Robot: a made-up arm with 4 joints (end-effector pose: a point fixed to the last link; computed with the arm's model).
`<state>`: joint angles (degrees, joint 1 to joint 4).
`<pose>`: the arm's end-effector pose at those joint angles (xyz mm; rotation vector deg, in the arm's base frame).
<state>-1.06 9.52 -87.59 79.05</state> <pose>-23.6 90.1 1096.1 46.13 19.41 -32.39</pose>
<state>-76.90 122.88 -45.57 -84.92</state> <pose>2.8 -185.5 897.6 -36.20 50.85 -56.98</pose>
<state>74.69 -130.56 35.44 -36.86</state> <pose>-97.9 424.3 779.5 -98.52 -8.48 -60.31</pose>
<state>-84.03 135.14 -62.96 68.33</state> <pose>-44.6 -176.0 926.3 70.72 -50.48 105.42</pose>
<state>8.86 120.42 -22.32 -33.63</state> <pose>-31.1 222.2 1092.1 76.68 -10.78 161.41</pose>
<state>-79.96 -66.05 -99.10 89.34</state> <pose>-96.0 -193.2 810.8 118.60 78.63 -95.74</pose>
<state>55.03 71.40 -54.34 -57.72</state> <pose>-15.3 398.0 980.7 63.79 2.78 106.31</pose>
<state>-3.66 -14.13 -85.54 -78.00</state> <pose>-114.4 77.3 1132.9 47.14 -123.89 43.77</pose>
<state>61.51 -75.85 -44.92 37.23</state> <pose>-105.6 397.8 952.7 -53.04 -75.63 -62.06</pose>
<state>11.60 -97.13 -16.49 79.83</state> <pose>-169.7 189.3 1077.5 -33.42 -3.09 -140.37</pose>
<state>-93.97 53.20 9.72 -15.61</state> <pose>-1.8 -174.9 774.9 58.01 -118.50 46.59</pose>
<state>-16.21 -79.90 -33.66 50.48</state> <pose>-134.3 14.1 1076.3 -0.22 -5.81 -98.57</pose>
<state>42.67 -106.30 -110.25 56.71</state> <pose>-134.2 362.6 1023.5 36.17 -107.96 -80.35</pose>
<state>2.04 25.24 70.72 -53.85</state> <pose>-42.6 66.6 1074.1 -58.09 6.65 124.32</pose>
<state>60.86 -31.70 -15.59 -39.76</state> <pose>-83.9 396.7 940.4 -60.89 -24.20 56.65</pose>
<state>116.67 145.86 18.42 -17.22</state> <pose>-5.2 342.1 576.5 45.81 103.53 125.50</pose>
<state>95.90 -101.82 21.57 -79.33</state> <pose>-104.3 415.4 674.3 -110.43 7.92 16.06</pose>
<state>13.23 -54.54 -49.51 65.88</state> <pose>-107.1 150.3 1093.8 -0.75 -24.42 -86.21</pose>
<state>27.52 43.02 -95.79 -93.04</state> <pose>-47.7 246.0 1109.9 99.64 -88.02 83.01</pose>
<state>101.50 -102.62 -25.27 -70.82</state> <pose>-79.1 424.2 651.6 -127.64 -37.37 45.52</pose>
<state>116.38 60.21 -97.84 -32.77</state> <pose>32.9 447.5 629.4 5.70 14.33 44.66</pose>
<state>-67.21 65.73 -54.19 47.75</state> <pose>9.7 -153.7 950.1 93.88 -29.30 44.15</pose>
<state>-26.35 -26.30 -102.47 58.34</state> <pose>-62.3 -65.6 1063.2 92.42 -0.83 -58.49</pose>
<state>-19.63 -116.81 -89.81 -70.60</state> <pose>-119.7 77.7 1146.9 -46.67 -103.08 -36.41</pose>
